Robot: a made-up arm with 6 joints. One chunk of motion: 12 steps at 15 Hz.
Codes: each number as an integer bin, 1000 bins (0 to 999) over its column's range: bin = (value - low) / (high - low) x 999, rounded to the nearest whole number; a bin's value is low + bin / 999 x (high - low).
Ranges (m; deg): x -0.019..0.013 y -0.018..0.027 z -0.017..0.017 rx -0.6..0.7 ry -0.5..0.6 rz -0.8..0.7
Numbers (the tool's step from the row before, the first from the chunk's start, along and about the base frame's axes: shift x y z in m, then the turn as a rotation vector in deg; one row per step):
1: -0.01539 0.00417 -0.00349 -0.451 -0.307 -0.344
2: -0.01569 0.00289 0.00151 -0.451 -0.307 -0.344
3: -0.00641 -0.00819 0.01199 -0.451 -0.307 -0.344
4: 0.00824 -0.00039 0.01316 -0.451 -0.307 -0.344
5: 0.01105 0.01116 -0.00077 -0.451 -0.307 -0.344
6: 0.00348 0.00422 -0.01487 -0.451 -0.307 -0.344
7: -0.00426 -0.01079 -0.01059 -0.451 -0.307 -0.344
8: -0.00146 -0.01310 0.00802 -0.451 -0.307 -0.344
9: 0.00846 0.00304 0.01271 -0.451 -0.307 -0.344
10: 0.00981 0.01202 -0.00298 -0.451 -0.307 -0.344
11: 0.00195 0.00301 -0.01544 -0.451 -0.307 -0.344
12: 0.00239 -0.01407 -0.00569 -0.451 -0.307 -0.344
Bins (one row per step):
1: 113 492 397 115 175 304
2: 103 464 544 115 175 304
3: 393 218 852 115 175 304
4: 850 391 886 115 175 304
5: 938 647 477 115 175 304
6: 702 493 63 115 175 304
7: 460 160 188 115 175 304
8: 548 109 735 115 175 304
9: 857 467 873 115 175 304
10: 899 666 412 115 175 304
11: 654 466 46 115 175 304
12: 668 87 332 115 175 304

